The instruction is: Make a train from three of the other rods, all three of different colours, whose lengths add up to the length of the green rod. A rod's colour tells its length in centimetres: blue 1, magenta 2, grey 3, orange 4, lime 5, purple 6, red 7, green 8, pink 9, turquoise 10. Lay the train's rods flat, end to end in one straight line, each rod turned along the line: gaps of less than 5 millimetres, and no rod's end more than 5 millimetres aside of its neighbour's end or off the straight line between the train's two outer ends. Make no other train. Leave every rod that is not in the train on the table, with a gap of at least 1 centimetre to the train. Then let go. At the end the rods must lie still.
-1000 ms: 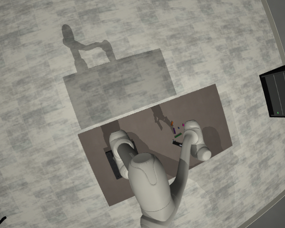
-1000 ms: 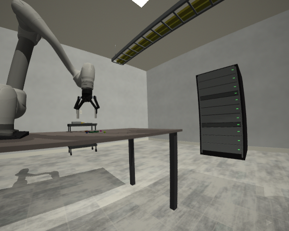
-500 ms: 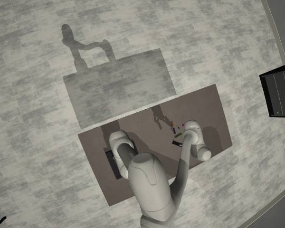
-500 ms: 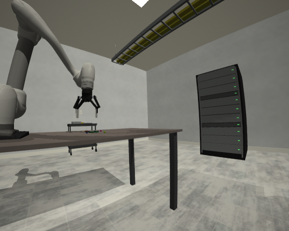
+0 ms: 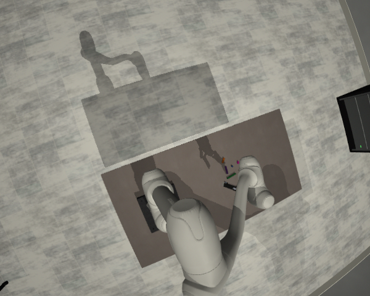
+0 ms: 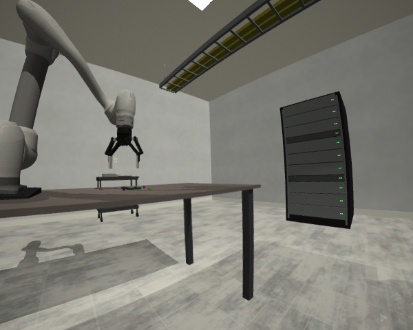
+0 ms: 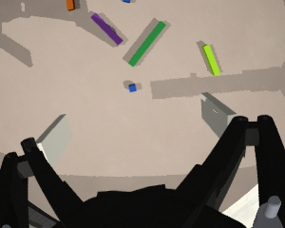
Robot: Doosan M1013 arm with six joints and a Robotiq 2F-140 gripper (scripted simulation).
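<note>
Right now my hand is 16 cm short of the magenta rod, 11 cm to the right of it and 12 cm above it. Round my hand: lime rod (12 cm ahead, 6 cm to the right, 12 cm below); purple rod (4 cm ahead, 9 cm to the left, 12 cm below); green rod (7 cm ahead, 3 cm to the left, 12 cm below).
</note>
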